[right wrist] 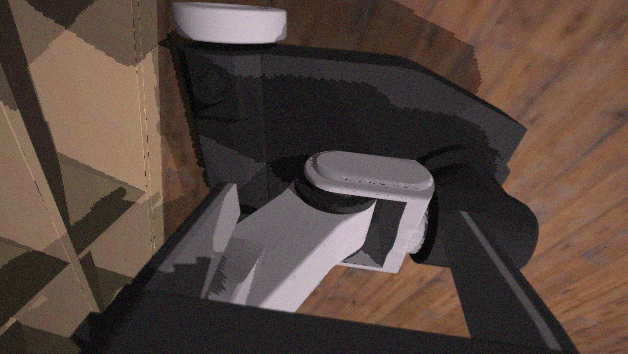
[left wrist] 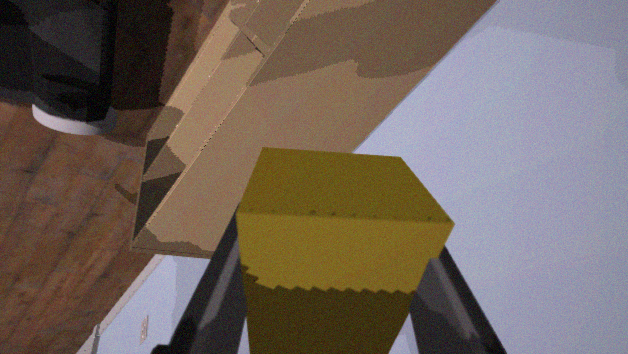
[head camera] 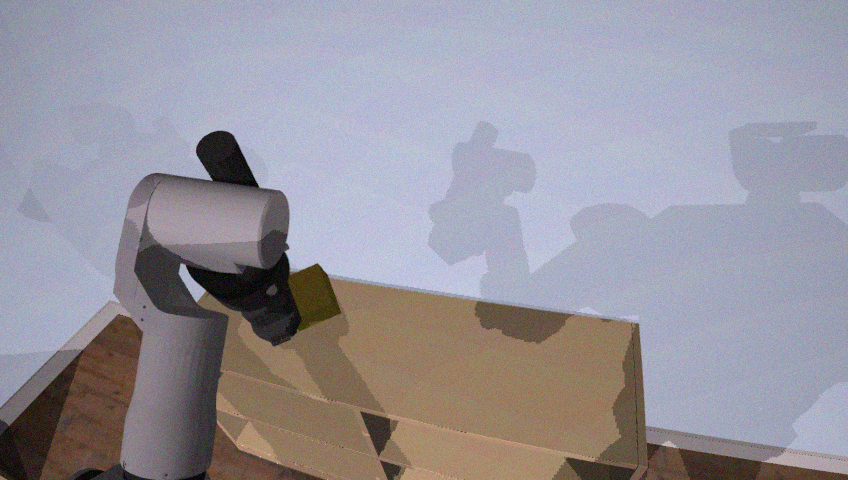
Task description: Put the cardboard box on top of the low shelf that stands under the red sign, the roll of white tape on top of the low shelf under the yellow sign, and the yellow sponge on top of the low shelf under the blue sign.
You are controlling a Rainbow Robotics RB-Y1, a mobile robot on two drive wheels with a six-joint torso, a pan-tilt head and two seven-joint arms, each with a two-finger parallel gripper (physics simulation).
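Frame: origin at the robot's base, x down, y ahead, z right, level; metres.
Seen in the pictures: left gripper, fingertip midpoint: point(left wrist: 331, 218) point(head camera: 281, 311); right gripper, fingertip midpoint: point(right wrist: 341, 211).
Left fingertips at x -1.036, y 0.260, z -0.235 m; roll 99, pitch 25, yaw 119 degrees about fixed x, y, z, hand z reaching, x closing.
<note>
A point is followed by its place in that frame.
The yellow sponge point(head camera: 316, 297) @(x -1.066, y 0.254, z -0.175 m) point(left wrist: 340, 255) @(x -1.061, y 0.243, z -0.244 m) is a thick block gripped between the fingers of my left gripper point(head camera: 293, 303) @(x -1.036, y 0.260, z -0.235 m) point(left wrist: 331, 218) @(x -1.036, y 0.260, z -0.235 m), which is shut on it. In the head view it is held tilted, over the left part of the low tan shelf's top near the wall. The shelf point(head camera: 464, 368) @(x -0.610, y 0.449, z 0.012 m) point(left wrist: 295, 120) @(x -0.611, y 0.472, z -0.125 m) point(right wrist: 155, 125) @(x -0.023, y 0.297, z -0.013 m) stands against the wall, with open compartments in its front. My right gripper point(right wrist: 341, 211) @(x -0.533, y -0.224, z 0.226 m) is open and empty, its fingers spread in front of the robot's base in the right wrist view. The cardboard box, the tape and the signs do not show.
The robot's dark base point(left wrist: 70, 60) @(x -0.191, y 0.001, z 0.056 m) point(right wrist: 325, 95) @(x -0.169, y -0.189, z 0.167 m) is close to the shelf front. The pale blue wall point(head camera: 380, 118) @(x -1.096, y 0.749, z -0.135 m) point(left wrist: 525, 175) @(x -0.947, y 0.791, z -0.279 m) rises directly behind the shelf and carries arm shadows. Wooden floor point(head camera: 101, 380) @(x 0.000, y 0.813, z -1.623 m) point(left wrist: 65, 215) @(x -0.001, y -0.059, z 0.871 m) point(right wrist: 575, 175) @(x 0.000, y -0.865, z -0.024 m) shows beside the shelf and around the base.
</note>
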